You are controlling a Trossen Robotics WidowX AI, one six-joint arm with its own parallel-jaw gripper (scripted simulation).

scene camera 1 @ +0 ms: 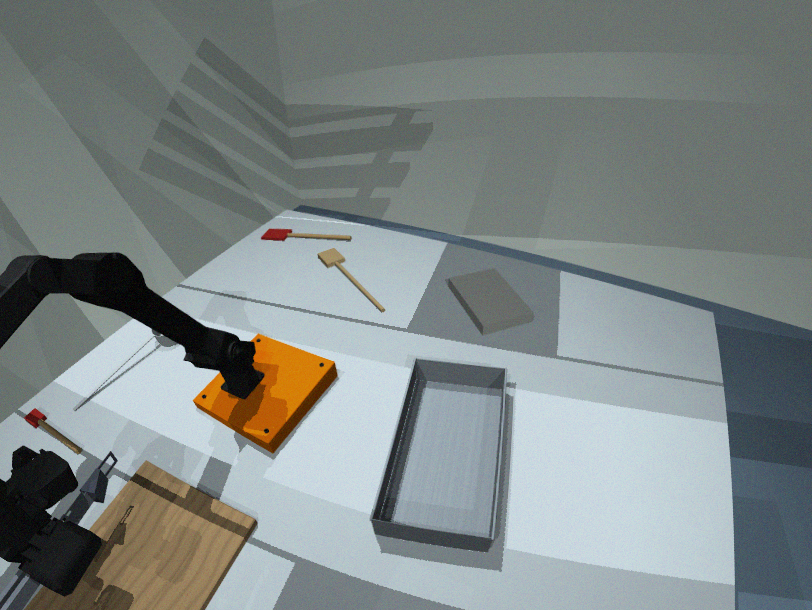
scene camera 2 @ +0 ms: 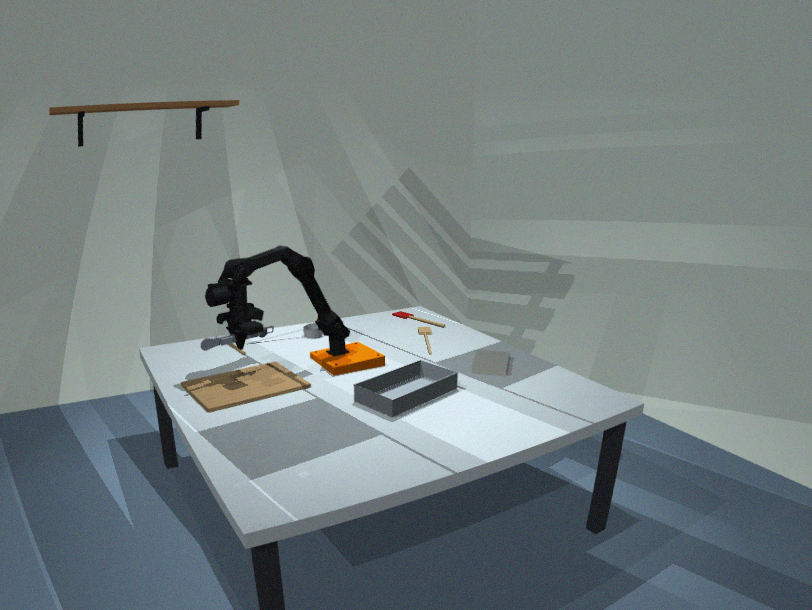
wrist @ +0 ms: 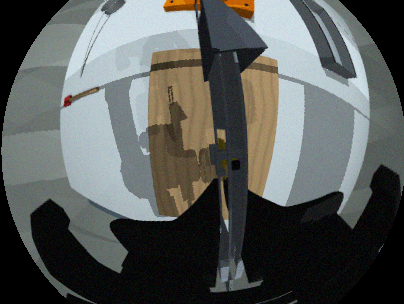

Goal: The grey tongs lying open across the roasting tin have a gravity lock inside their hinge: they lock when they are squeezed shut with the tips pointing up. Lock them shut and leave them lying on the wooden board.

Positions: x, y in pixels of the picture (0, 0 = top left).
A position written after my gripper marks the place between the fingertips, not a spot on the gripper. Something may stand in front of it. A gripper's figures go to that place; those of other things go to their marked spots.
Labels:
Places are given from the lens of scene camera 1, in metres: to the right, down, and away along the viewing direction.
my gripper [scene camera 1: 69, 562]: -0.40, 0.30, 0.37
wooden board [scene camera 1: 160, 536]: -0.36, 0.34, 0.51

